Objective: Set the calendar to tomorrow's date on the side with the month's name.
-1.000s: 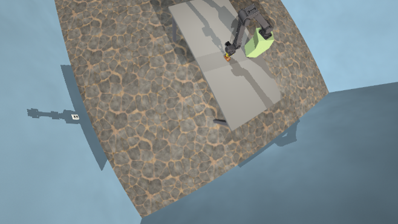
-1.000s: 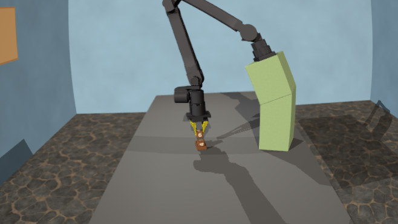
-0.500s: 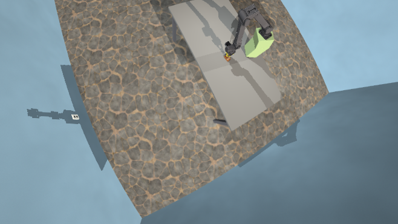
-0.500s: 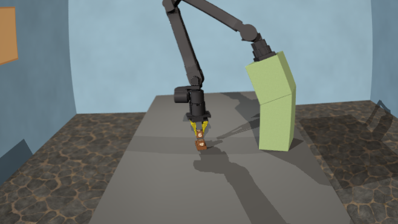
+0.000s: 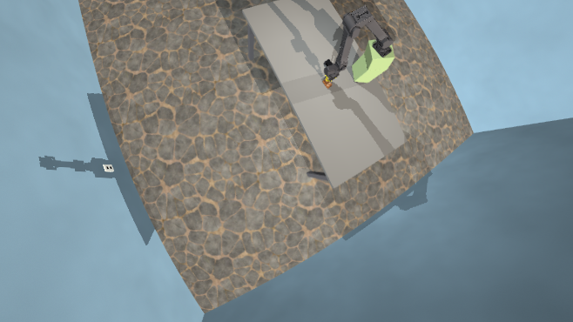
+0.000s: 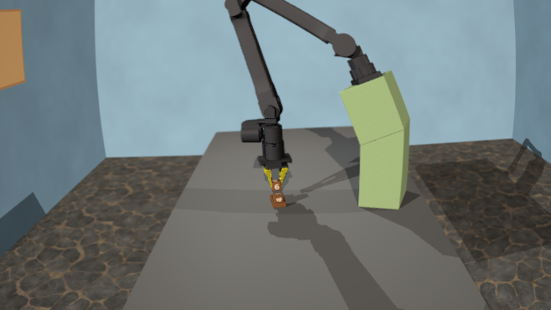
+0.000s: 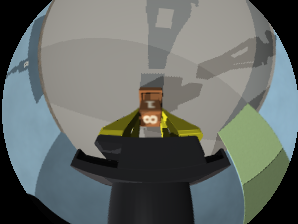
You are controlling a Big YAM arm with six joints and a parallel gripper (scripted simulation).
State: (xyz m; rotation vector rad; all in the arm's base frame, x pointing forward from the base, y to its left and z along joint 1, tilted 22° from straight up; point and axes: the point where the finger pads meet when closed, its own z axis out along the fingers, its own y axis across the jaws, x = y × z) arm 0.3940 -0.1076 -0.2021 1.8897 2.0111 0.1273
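My hand is right at the brown number cube. Also, from my hand: calendar tray: 50 mm below, 20 mm to the left.
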